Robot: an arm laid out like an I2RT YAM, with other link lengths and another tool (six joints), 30 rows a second.
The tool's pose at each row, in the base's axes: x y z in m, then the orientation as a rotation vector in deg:
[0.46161 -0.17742 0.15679 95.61 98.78 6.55]
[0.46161 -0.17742 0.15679 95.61 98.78 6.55]
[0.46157 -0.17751 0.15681 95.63 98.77 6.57]
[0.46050 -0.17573 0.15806 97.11 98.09 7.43]
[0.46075 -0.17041 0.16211 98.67 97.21 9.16]
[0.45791 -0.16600 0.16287 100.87 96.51 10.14]
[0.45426 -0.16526 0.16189 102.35 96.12 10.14]
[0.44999 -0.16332 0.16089 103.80 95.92 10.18]
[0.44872 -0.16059 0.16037 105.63 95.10 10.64]
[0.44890 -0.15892 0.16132 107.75 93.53 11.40]
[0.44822 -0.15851 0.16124 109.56 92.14 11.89]
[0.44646 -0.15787 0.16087 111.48 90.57 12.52]
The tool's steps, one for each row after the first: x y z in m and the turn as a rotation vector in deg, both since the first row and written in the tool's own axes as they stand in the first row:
[0.00000 0.00000 0.00000 0.00 0.00 0.00]
[-0.00009 -0.00004 0.00000 0.00 0.01 0.02]
[0.00087 0.00001 -0.00222 0.24 0.51 1.39]
[0.00395 0.00319 -0.00724 0.04 1.38 3.14]
[0.00730 0.00191 -0.01114 0.71 2.19 4.92]
[0.00802 -0.00154 -0.01270 1.52 2.45 5.89]
[0.00976 -0.00533 -0.01507 2.36 2.85 6.75]
[0.01231 -0.00623 -0.01649 3.02 3.22 8.22]
[0.01343 -0.00532 -0.01777 3.47 3.41 10.29]
[0.01376 -0.00586 -0.01825 3.93 3.48 12.03]
[0.01432 -0.00743 -0.01919 4.36 3.57 13.95]

